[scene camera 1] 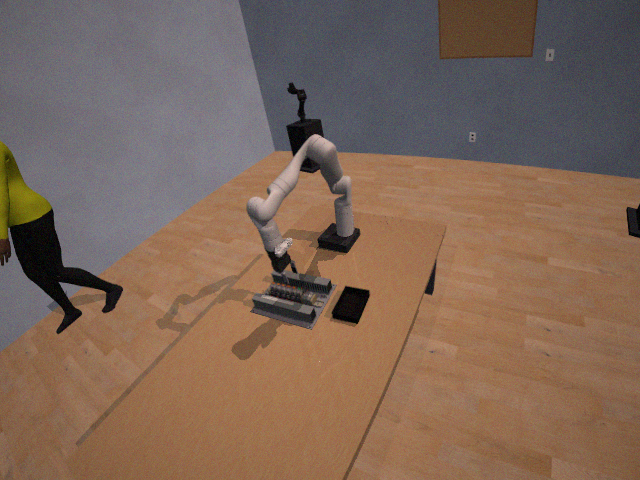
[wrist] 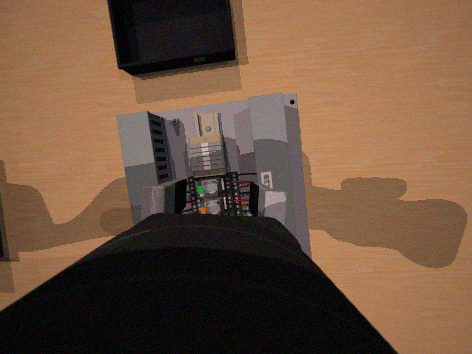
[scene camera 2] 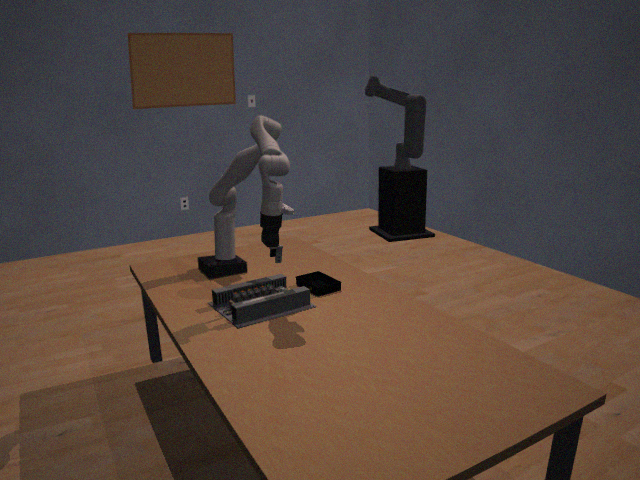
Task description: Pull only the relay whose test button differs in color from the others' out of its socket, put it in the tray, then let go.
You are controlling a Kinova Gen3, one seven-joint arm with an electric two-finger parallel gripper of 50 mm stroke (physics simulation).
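Note:
The relay with the green test button sits in the row, at the end next to the terminal blocks. The neighbouring relay has an orange button. In the scene views the row of relays is small, and the single buttons are hard to tell apart. My gripper is open and empty, above the relay row. In the wrist view its fingers appear on either side of the green-button and orange-button relays. The black tray lies beside the panel's terminal-block end. My gripper's body hides the other relays in the wrist view.
Two raised grey wiring ducts flank the relay row. Grey terminal blocks sit on the rail before the green-button relay. Red and black wires run beside the relays. A person is at the left.

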